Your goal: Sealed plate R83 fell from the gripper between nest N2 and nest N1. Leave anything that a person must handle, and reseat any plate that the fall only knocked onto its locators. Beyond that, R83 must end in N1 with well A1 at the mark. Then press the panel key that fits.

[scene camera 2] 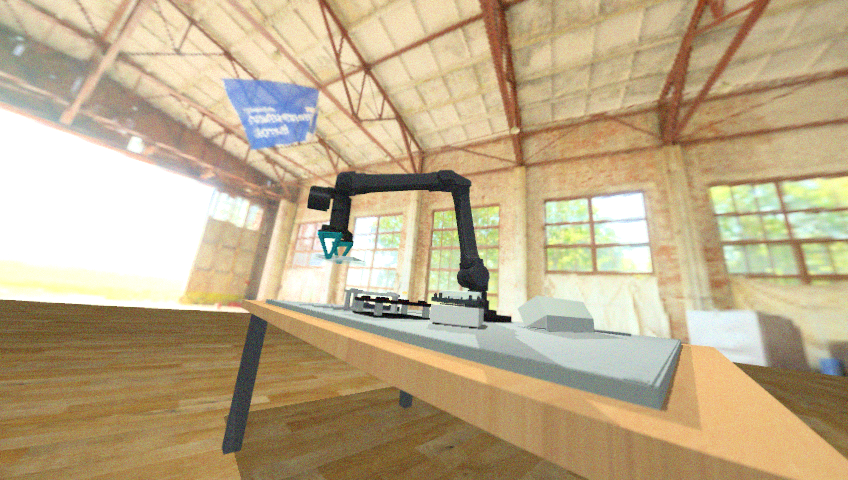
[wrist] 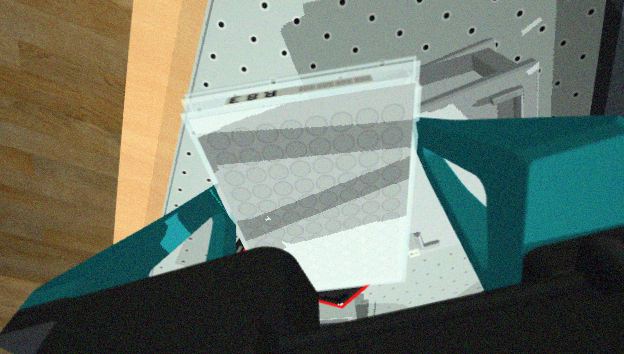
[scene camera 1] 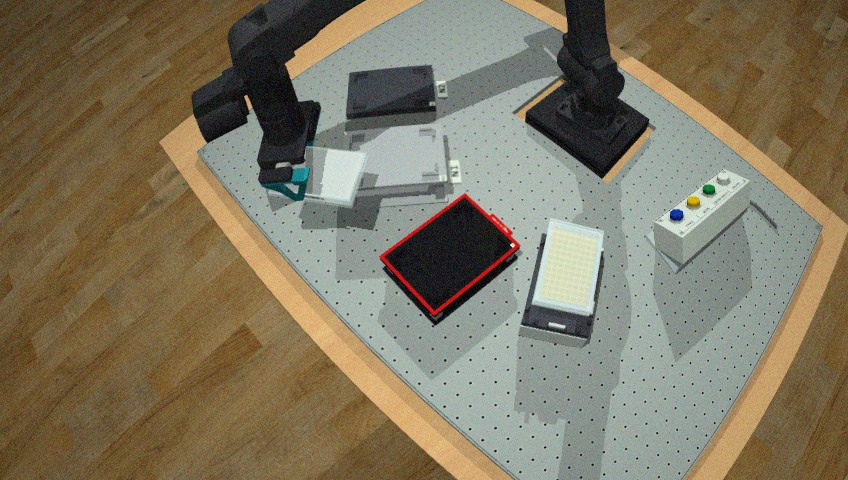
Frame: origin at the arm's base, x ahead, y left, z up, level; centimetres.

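Seen in the pictures: gripper, fingertip midpoint: (scene camera 2: 333, 261) (wrist: 314, 164) (scene camera 1: 303, 173); arm's base, origin of the base link: (scene camera 1: 591, 119).
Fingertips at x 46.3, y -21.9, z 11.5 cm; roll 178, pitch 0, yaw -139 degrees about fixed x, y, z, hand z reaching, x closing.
Offsets run from my fingertips to a thing's top centre. "pt": to the spot under its first point.
My gripper (scene camera 1: 307, 173) (scene camera 2: 337, 256) (wrist: 314, 164) is shut on the clear sealed plate R83 @[dx -1.1, dy +2.0, dz +1.4 cm] (scene camera 1: 339, 178) (scene camera 2: 352, 259) (wrist: 310, 145), holding it well above the table. In scene camera 1 the plate overlaps the left edge of the pale grey nest N1 @[dx -14.3, dy +2.9, dz -7.1 cm] (scene camera 1: 404, 155). Its R83 lettering reads upside down in the wrist view; its well A1 cannot be made out. N1 bears no plate and has a small white mark at its lower right corner. The dark nest N2 @[dx -28.2, dy -11.8, dz -11.3 cm] (scene camera 1: 389, 92) lies behind N1. The key panel @[dx -41.8, dy +49.8, dz -5.2 cm] (scene camera 1: 684, 240) has blue, yellow, green and white keys.
A red-outlined black nest @[dx -7.8, dy +20.3, dz -9.0 cm] (scene camera 1: 449, 255) stands in front of N1. Right of it, a plate with yellowish wells @[dx -15.5, dy +35.8, dz -5.5 cm] (scene camera 1: 568, 270) rests on a dark-topped holder @[pt dx -6.9, dy +37.1, dz -8.1 cm] (scene camera 1: 540, 320); whether it sits level is unclear. The arm's base (scene camera 1: 586, 127) stands at the back right.
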